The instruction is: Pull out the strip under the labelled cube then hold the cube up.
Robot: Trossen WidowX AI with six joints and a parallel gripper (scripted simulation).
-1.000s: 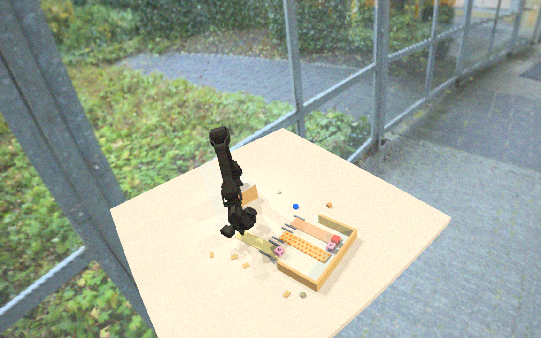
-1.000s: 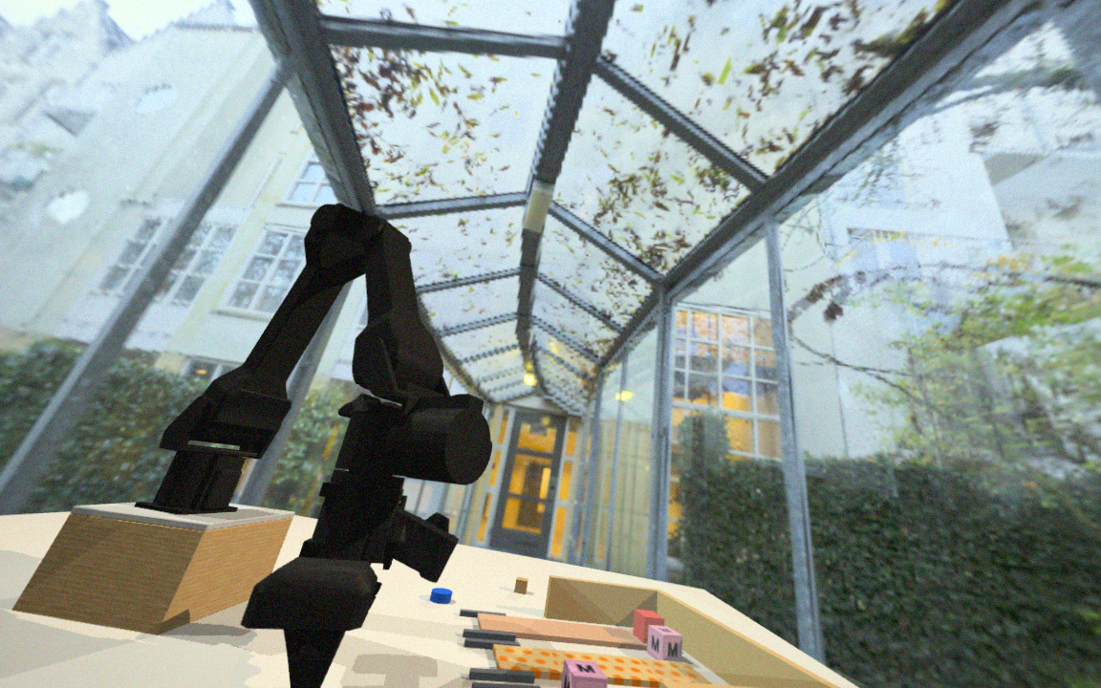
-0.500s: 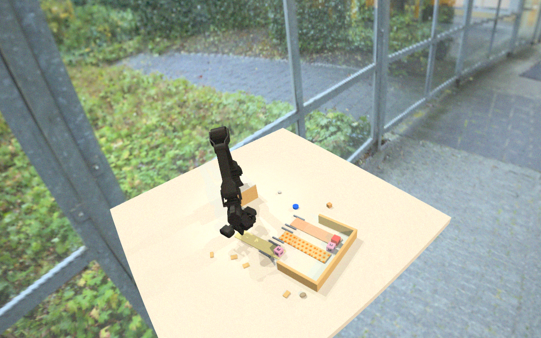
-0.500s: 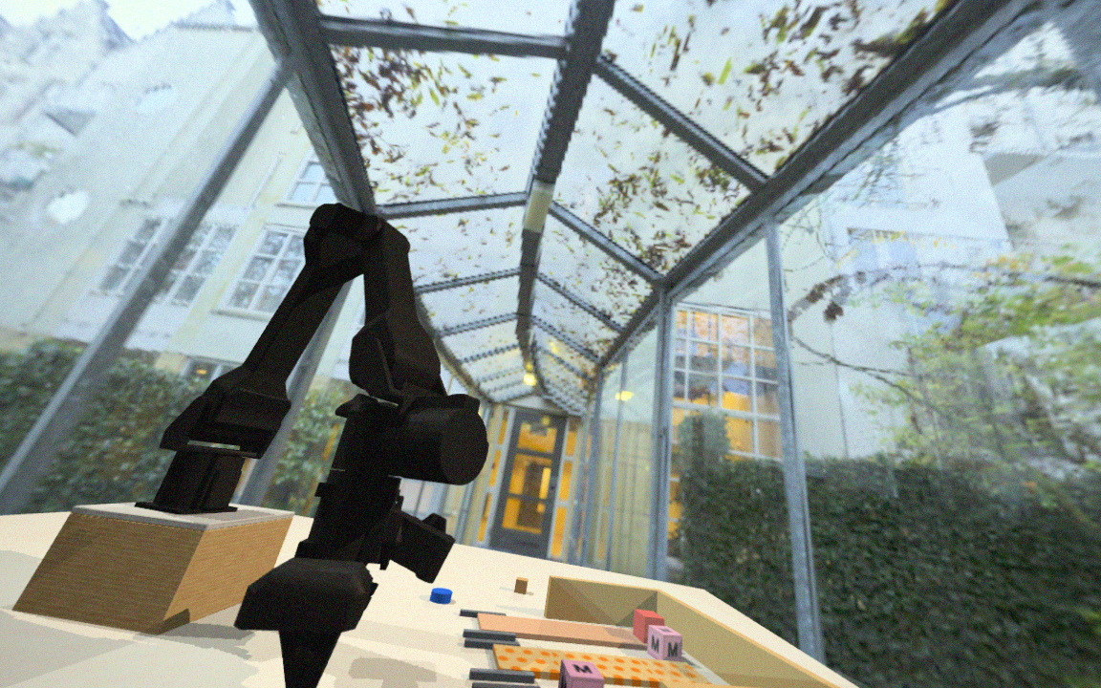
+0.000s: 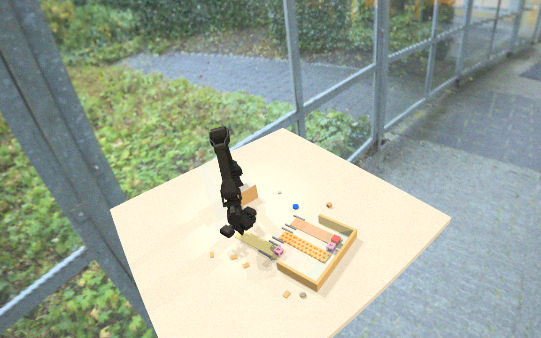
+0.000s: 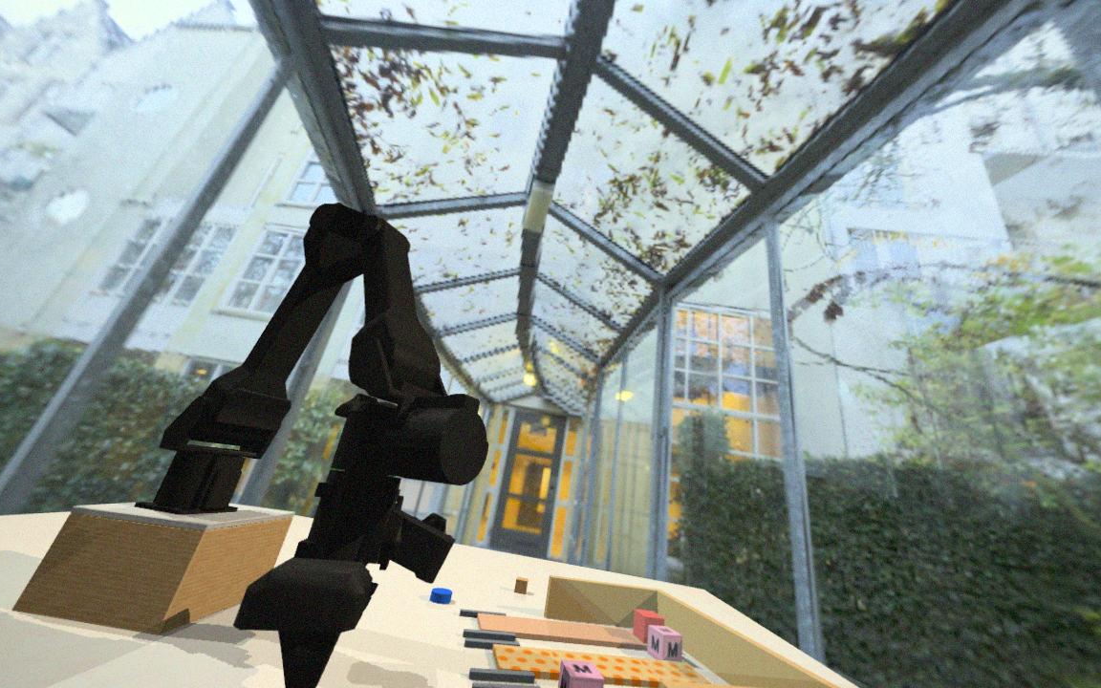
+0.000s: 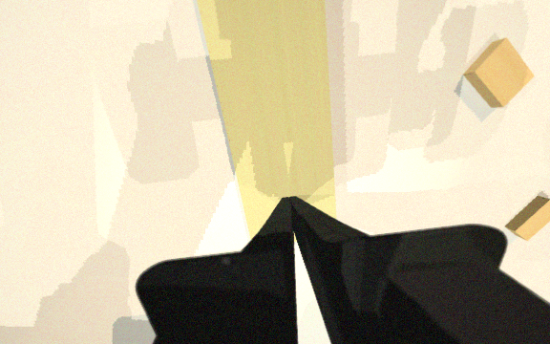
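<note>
Now: gripper tip 90 mm short of the yellow-green strip and 50 mm to the right of it. The rest, counted from my gripper tip: blue disc 30 mm behind, 300 mm to the left.
</note>
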